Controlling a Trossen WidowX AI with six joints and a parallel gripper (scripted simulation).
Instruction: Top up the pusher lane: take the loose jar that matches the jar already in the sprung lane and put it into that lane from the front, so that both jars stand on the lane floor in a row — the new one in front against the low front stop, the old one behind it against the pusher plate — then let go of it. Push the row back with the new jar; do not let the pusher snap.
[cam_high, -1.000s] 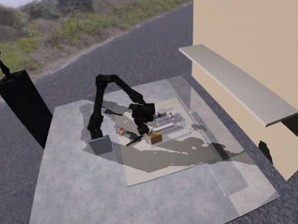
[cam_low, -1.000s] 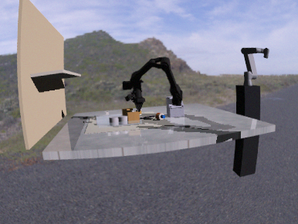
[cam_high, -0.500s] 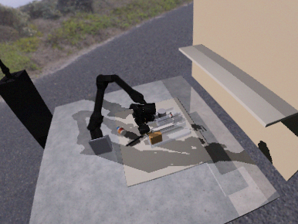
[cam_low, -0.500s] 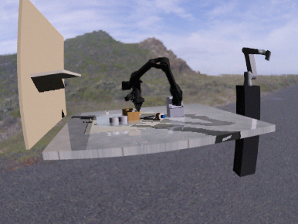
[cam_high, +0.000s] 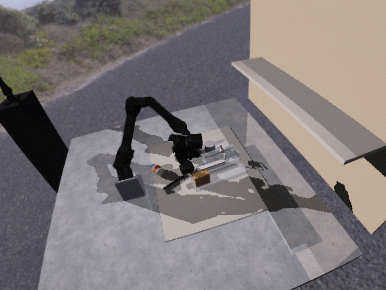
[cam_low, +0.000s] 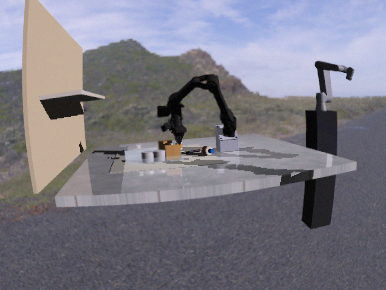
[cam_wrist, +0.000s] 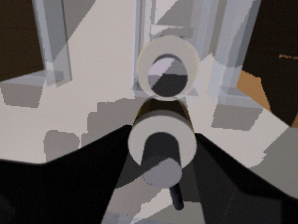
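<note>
My gripper tip is now 6 cm past the black stick, 5 cm above it and 2 cm to the left of it. The rest, counted from my gripper tip: shelf (54 cm ahead, 31 cm above, 7 cm to the left); lane (18 cm ahead, 6 cm to the left, 4 cm below).
</note>
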